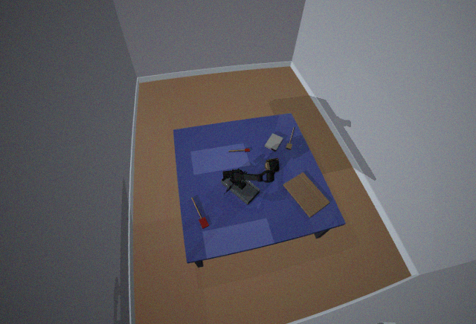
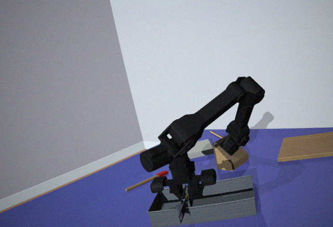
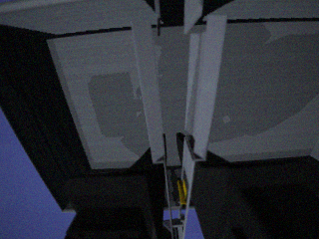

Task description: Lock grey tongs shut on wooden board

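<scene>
My gripper tip is now 40 mm past the grey roasting tin and 30 mm to the right of it. Round my gripper tip: wooden board 570 mm behind, 250 mm to the left, 20 mm below; then red spatula 350 mm ahead, 180 mm to the left, 20 mm below; then block 510 mm behind, 350 mm to the right, 20 mm below.
</scene>
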